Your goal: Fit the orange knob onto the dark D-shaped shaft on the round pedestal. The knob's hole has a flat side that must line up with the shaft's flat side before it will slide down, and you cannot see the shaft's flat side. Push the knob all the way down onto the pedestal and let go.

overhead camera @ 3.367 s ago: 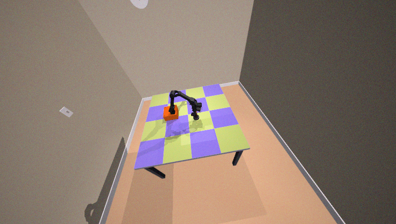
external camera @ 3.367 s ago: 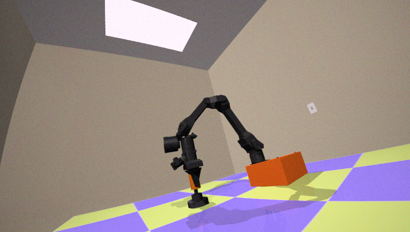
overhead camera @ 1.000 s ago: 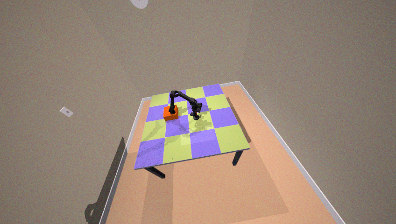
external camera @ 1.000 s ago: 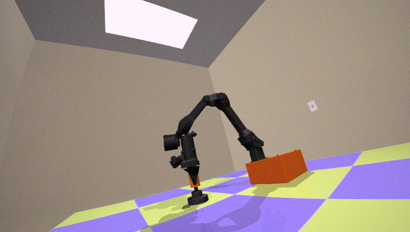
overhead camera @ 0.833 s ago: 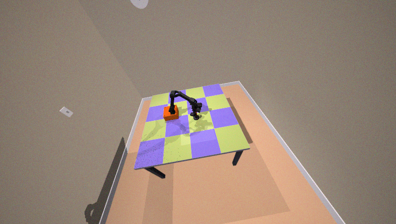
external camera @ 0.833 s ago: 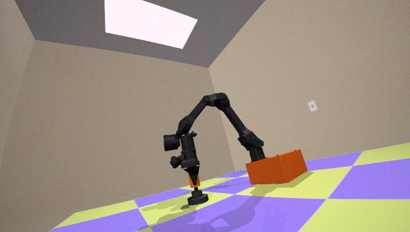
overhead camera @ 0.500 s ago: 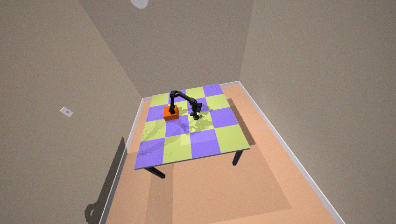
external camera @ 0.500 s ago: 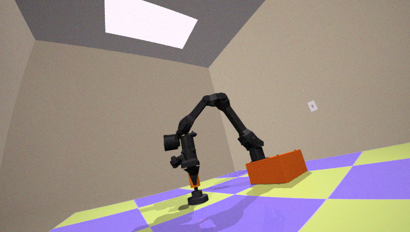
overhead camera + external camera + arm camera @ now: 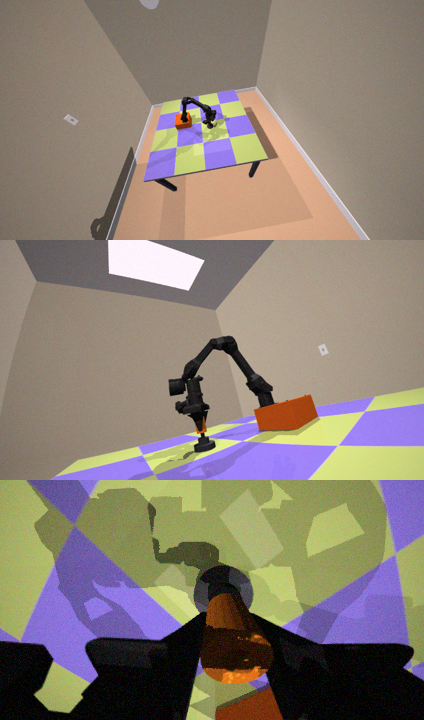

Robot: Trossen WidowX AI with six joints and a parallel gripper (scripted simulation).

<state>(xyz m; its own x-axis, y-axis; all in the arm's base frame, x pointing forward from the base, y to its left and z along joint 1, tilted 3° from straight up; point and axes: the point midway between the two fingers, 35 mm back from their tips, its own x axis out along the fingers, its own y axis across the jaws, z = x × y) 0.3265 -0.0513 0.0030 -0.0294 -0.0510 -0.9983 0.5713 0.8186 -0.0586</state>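
My gripper tip is 2 cm below the orange knob. Also, from my gripper tip: pedestal: 4 cm below.
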